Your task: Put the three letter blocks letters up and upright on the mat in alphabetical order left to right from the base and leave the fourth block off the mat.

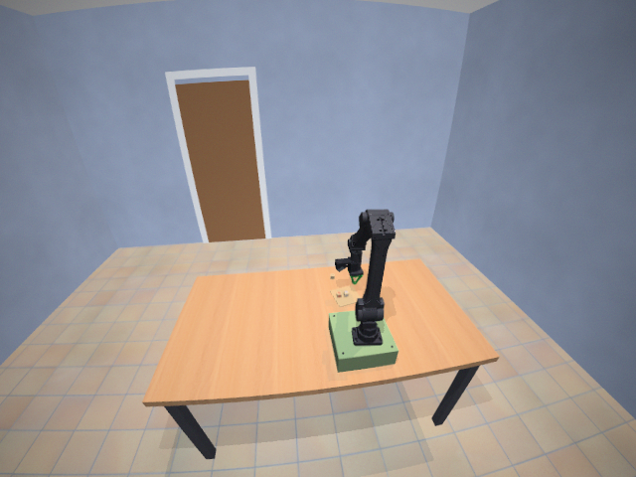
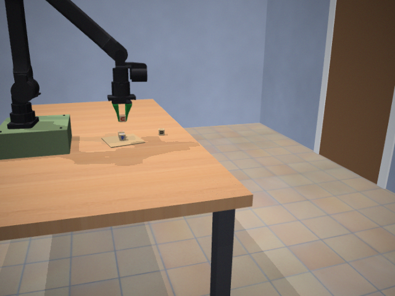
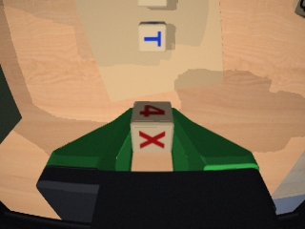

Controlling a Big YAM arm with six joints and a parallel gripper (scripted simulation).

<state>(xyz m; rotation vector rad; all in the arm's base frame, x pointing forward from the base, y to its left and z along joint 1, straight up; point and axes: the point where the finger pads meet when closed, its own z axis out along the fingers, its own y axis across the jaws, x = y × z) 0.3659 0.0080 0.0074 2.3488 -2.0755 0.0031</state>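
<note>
My gripper is now 100 mm above the tan mat and 40 mm to the right of it.
</note>
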